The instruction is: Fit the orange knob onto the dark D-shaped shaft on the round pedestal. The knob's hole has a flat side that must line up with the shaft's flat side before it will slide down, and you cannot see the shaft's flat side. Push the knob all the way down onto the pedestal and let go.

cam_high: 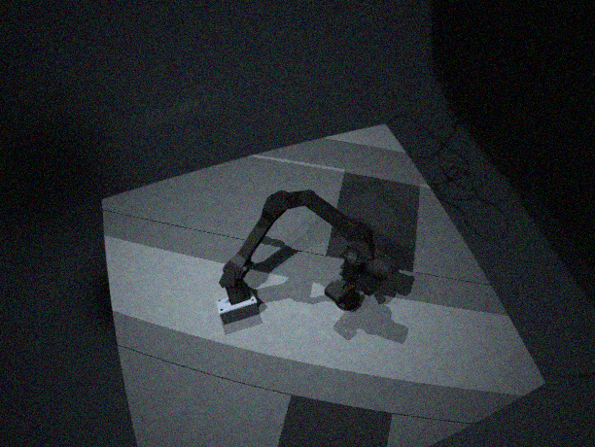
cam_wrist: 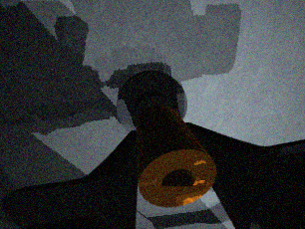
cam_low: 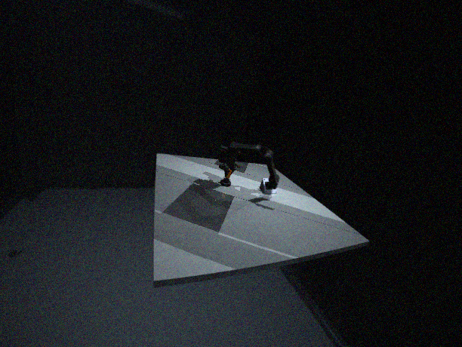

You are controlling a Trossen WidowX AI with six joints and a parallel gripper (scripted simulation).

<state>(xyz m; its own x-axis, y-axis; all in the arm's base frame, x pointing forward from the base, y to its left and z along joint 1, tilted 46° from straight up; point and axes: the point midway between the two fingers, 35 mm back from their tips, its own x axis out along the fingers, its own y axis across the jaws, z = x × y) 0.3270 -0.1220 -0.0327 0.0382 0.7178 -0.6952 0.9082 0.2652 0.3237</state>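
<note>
The orange knob is 2 cm above my gripper tip. Also, from my gripper tip: dark round pedestal 4 cm below.
</note>
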